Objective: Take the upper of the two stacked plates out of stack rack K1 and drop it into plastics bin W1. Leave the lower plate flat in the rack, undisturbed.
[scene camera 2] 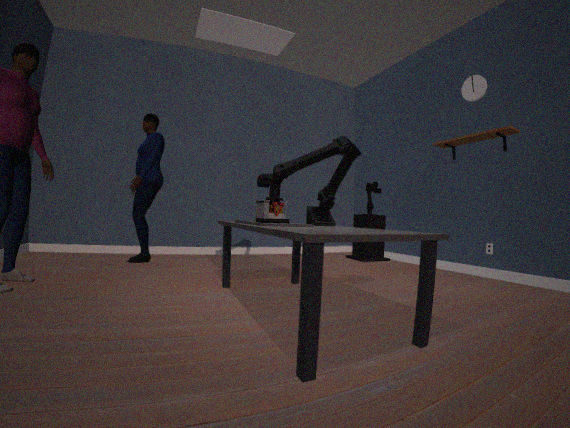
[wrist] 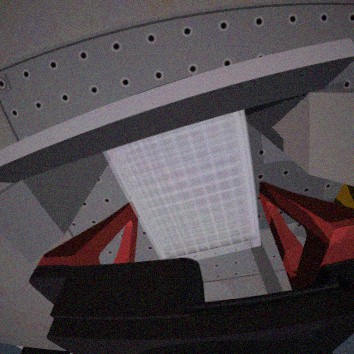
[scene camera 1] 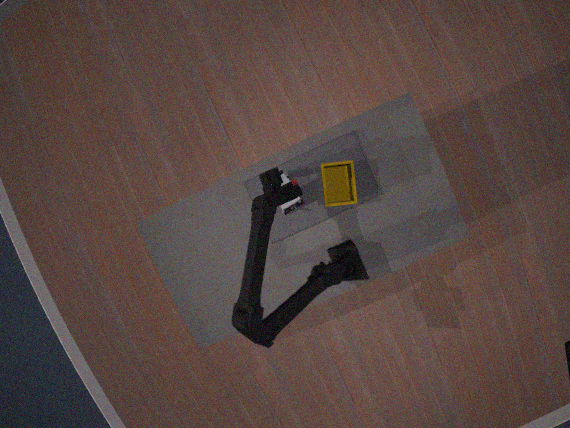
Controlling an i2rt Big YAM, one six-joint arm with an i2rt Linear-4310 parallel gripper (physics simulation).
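Frame: origin at the arm's base, x ahead, y left, z up, level; centimetres.
Seen in the pictures: gripper, fingertip midpoint: (scene camera 2: 272, 215) (wrist: 195, 198); arm's base at its link origin: (scene camera 2: 321, 214) (scene camera 1: 346, 264).
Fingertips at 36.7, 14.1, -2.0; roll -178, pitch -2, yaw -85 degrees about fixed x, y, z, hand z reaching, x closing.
Pixels of each thing's top centre, then the offset from my fingertips to it, as dx, dy, dz. Level surfaces: height alone.
- white gridded plate at its top centre: (wrist: 192, 199) (scene camera 1: 283, 191) +1.0, +0.3, +1.4
- Stack rack K1 at its top centre: (wrist: 209, 309) (scene camera 1: 282, 193) (scene camera 2: 272, 200) +0.3, +0.1, +8.2
- Plastics bin W1 at its top centre: (scene camera 1: 339, 183) (scene camera 2: 269, 205) -3.9, -21.8, +6.2
- grey table at its surface level: dz -5.1
A white gridded plate (wrist: 192, 185) lies between the two red fingers of my gripper (wrist: 195, 198) (scene camera 1: 295, 189) (scene camera 2: 277, 208) in the wrist view. The gripper is open, with gaps between both fingers and the plate's long sides. I cannot make out the two stacked plates separately. Stack rack K1 (wrist: 175, 93) (scene camera 1: 291, 204) (scene camera 2: 264, 212) stands under and around the gripper; its long grey wall crosses above the plate in the wrist view. The arm hides much of the rack in scene camera 1. Plastics bin W1 (scene camera 1: 340, 203) is yellow, beside the rack; its corner (wrist: 346, 196) shows at the wrist view's right edge.
A perforated dark board (scene camera 1: 367, 175) (wrist: 107, 67) lies under the rack and bin on the grey table (scene camera 1: 200, 250) (scene camera 2: 380, 233). Pale rack blocks (wrist: 330, 135) flank the gripper. The arm's base (scene camera 1: 350, 262) (scene camera 2: 320, 216) stands on the table. Two people stand beyond the table.
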